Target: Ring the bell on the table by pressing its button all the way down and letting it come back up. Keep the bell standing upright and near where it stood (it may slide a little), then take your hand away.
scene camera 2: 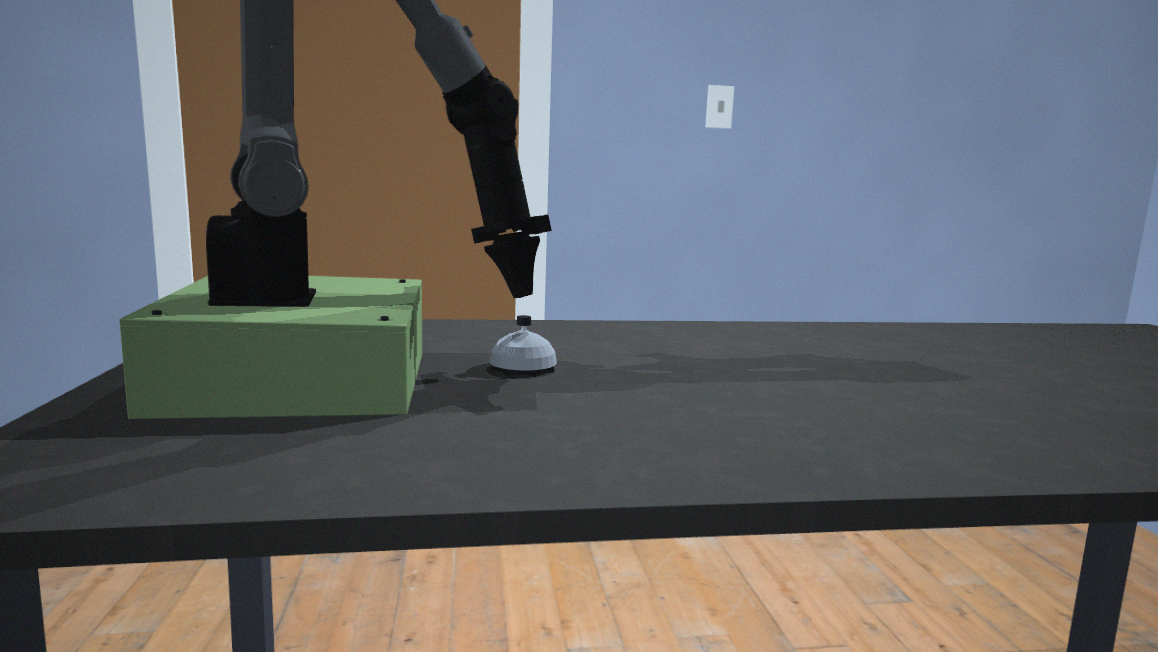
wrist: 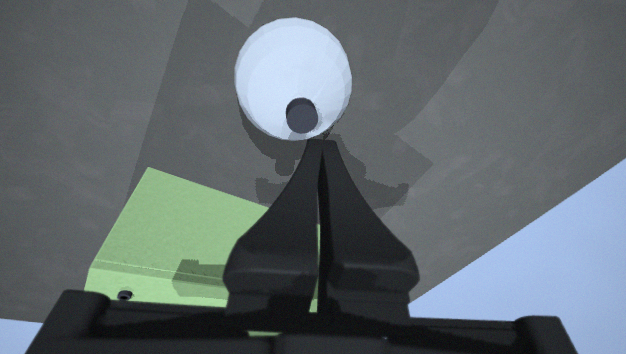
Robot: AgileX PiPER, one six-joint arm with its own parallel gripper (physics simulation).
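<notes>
A pale, dome-shaped bell (scene camera 2: 522, 353) (wrist: 290, 65) stands upright on the dark table (scene camera 2: 729, 453). Its small dark button (scene camera 2: 524, 320) (wrist: 302, 115) sits raised on a short stem at the top of the dome. My gripper (scene camera 2: 523, 296) (wrist: 320, 154) is shut, its fingertips together with nothing between them. It points down, a small gap above the button in the scene view, and does not touch it. In the wrist view the fingertips show just below the bell's near rim, slightly right of the button.
A green box (scene camera 2: 267, 368) (wrist: 190, 215) carries the arm's base at the left of the table, left of the bell. Shadows of the arm fall across the table around the bell. A blue wall with a switch (scene camera 2: 719, 106) and a brown door (scene camera 2: 364, 161) stand behind.
</notes>
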